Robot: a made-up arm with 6 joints.
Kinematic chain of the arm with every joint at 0, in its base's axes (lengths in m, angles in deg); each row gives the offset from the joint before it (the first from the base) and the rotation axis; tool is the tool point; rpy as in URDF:
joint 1: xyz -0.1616 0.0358 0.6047 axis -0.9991 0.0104 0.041
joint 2: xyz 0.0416 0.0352 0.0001 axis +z
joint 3: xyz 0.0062 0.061 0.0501 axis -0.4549 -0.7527 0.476
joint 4: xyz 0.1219 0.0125 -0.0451 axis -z
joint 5: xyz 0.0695 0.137 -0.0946 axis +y
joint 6: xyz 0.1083 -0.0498 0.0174 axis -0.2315 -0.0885 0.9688
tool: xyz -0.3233 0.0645 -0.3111 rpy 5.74 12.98 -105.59
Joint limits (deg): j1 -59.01..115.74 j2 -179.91..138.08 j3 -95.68..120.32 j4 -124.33..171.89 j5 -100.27..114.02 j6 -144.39..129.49
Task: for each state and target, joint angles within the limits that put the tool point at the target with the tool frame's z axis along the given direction. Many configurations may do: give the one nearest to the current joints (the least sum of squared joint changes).
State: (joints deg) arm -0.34 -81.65 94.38 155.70 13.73 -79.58
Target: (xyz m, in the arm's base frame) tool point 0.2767 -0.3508 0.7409 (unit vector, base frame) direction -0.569 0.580 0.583
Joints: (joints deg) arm -16.46 -29.62 64.69 167.13 13.73 -44.55
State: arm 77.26 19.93 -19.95 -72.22 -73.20 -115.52
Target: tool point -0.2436 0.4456 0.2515 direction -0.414 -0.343 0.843
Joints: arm 90.60 41.21 -64.27 -70.48 -100.27 -98.05
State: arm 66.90 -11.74 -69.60 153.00 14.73 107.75
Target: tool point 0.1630 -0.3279 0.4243 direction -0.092 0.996 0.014
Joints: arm 106.66 -29.02 -52.64 171.89 37.45 54.34
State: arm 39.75 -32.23 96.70 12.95 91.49 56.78
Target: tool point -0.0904 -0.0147 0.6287 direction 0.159 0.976 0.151
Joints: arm 63.46 10.23 87.32 34.33 93.29 55.89
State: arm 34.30 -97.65 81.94 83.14 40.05 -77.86
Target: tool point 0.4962 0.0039 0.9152 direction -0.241 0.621 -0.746
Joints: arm 65.63 -92.48 101.97 72.57 29.94 -53.42
